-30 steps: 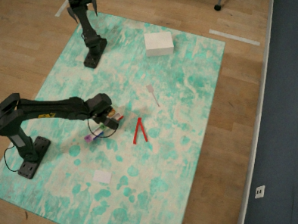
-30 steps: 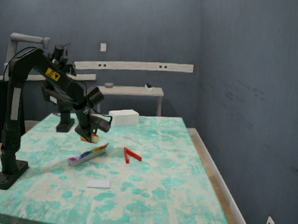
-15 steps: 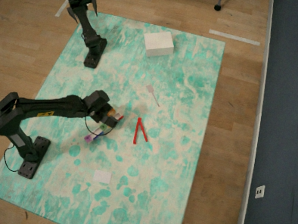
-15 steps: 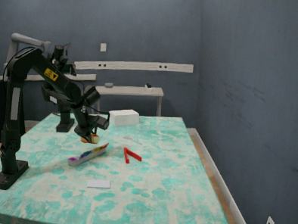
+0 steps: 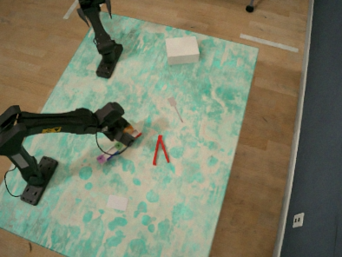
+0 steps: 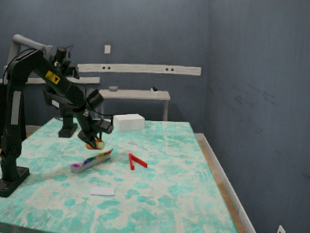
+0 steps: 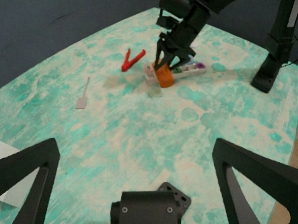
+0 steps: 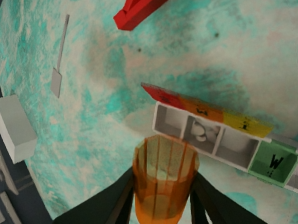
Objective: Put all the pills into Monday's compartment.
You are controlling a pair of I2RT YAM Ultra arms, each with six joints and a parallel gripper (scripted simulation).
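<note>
Right now my right hand is 3 cm past the orange pill bottle, 2 cm to the right of it and 1 cm above it. The rest, counted from my right hand: white box: 49 cm to the left, 6 cm ahead, 3 cm below; then lid: 15 cm to the right, 5 cm behind, 4 cm below; then white card: 28 cm to the right, 9 cm ahead, 6 cm below.
</note>
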